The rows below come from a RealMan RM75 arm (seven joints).
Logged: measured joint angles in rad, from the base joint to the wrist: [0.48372 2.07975 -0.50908 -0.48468 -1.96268 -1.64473 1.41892]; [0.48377 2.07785 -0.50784 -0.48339 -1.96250 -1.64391 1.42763]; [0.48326 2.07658 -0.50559 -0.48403 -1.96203 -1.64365 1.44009]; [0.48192 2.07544 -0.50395 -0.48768 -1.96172 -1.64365 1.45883]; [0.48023 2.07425 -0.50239 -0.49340 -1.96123 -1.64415 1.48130]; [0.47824 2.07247 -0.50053 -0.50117 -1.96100 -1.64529 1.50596]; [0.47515 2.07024 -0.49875 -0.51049 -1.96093 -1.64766 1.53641]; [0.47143 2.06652 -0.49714 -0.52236 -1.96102 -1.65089 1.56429]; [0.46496 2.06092 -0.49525 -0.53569 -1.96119 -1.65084 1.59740]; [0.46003 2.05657 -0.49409 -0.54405 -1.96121 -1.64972 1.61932]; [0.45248 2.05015 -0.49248 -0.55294 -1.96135 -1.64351 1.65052]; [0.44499 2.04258 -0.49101 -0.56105 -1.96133 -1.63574 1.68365]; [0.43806 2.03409 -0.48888 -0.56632 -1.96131 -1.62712 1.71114]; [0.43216 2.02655 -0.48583 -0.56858 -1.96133 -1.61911 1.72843]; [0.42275 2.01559 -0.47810 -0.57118 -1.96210 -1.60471 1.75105]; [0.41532 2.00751 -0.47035 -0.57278 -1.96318 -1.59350 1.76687]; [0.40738 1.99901 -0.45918 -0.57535 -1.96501 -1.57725 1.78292]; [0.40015 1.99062 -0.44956 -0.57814 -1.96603 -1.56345 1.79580]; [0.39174 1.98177 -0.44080 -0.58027 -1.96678 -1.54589 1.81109]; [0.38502 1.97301 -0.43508 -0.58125 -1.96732 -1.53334 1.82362]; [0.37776 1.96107 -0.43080 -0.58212 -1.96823 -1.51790 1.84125]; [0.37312 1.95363 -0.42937 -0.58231 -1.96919 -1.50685 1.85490]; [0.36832 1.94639 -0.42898 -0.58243 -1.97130 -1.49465 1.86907]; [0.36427 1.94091 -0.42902 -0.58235 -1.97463 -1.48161 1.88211]
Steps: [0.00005 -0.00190 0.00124 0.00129 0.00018 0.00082 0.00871]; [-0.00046 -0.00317 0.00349 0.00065 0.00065 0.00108 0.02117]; [-0.00180 -0.00431 0.00513 -0.00300 0.00096 0.00108 0.03991]; [-0.00349 -0.00550 0.00669 -0.00872 0.00145 0.00058 0.06238]; [-0.00548 -0.00728 0.00855 -0.01649 0.00168 -0.00056 0.08704]; [-0.00857 -0.00951 0.01033 -0.02581 0.00175 -0.00293 0.11749]; [-0.01229 -0.01323 0.01194 -0.03768 0.00166 -0.00616 0.14537]; [-0.01876 -0.01883 0.01383 -0.05101 0.00149 -0.00611 0.17848]; [-0.02369 -0.02318 0.01499 -0.05937 0.00147 -0.00499 0.20040]; [-0.03124 -0.02960 0.01660 -0.06826 0.00133 0.00122 0.23160]; [-0.03873 -0.03717 0.01807 -0.07637 0.00135 0.00899 0.26473]; [-0.04566 -0.04566 0.02020 -0.08164 0.00137 0.01761 0.29222]; [-0.05156 -0.05320 0.02325 -0.08390 0.00135 0.02562 0.30951]; [-0.06097 -0.06416 0.03098 -0.08650 0.00058 0.04002 0.33213]; [-0.06840 -0.07224 0.03873 -0.08810 -0.00050 0.05123 0.34795]; [-0.07634 -0.08074 0.04990 -0.09067 -0.00233 0.06748 0.36400]; [-0.08357 -0.08913 0.05952 -0.09346 -0.00335 0.08128 0.37688]; [-0.09198 -0.09798 0.06828 -0.09559 -0.00410 0.09884 0.39217]; [-0.09870 -0.10674 0.07400 -0.09657 -0.00464 0.11139 0.40470]; [-0.10596 -0.11868 0.07828 -0.09744 -0.00555 0.12683 0.42233]; [-0.11060 -0.12612 0.07971 -0.09763 -0.00651 0.13788 0.43598]; [-0.11540 -0.13336 0.08010 -0.09775 -0.00862 0.15008 0.45015]; [-0.11945 -0.13884 0.08006 -0.09767 -0.01195 0.16312 0.46319]
